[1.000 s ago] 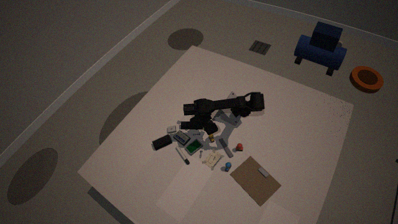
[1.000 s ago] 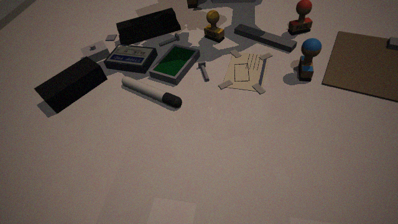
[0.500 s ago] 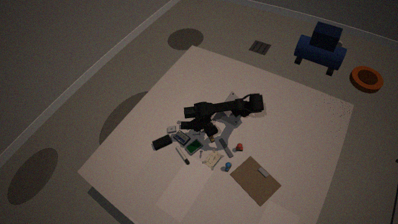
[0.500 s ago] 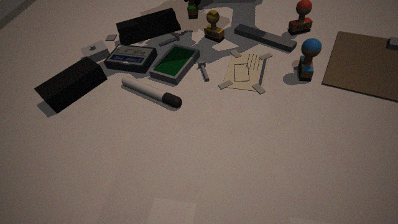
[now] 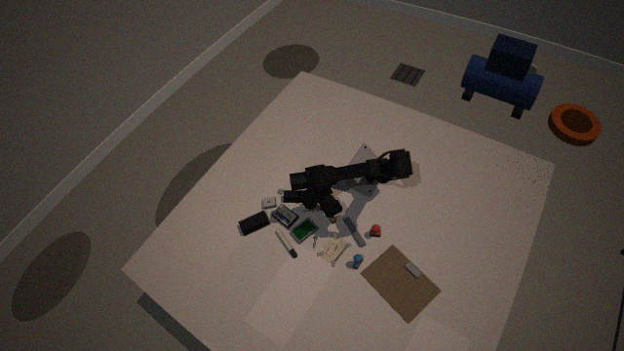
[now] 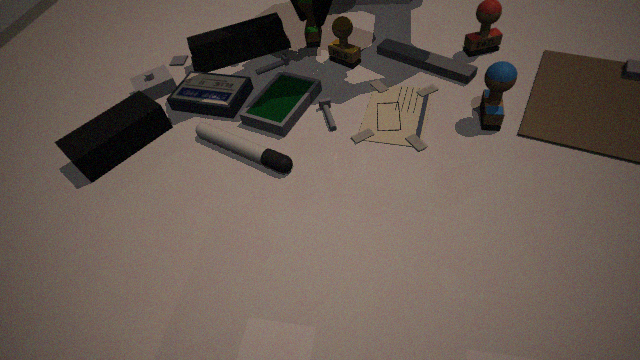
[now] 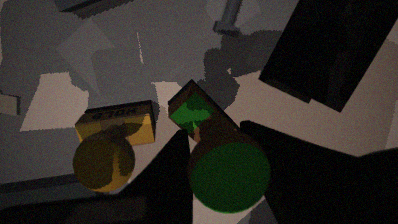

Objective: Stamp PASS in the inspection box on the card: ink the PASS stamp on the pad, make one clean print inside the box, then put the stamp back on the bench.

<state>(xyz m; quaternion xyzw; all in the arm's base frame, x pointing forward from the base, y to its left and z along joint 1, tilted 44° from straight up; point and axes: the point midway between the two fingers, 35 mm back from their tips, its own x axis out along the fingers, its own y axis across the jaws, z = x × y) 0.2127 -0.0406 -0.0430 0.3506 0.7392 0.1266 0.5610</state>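
My gripper tip is right at the green-topped stamp. From my gripper tip the other things lie so: green ink pad (120 mm ahead, 40 mm below); grey bar (10 mm ahead, 150 mm to the left, 40 mm below); yellow stamp (20 mm ahead, 50 mm to the left, 20 mm below).
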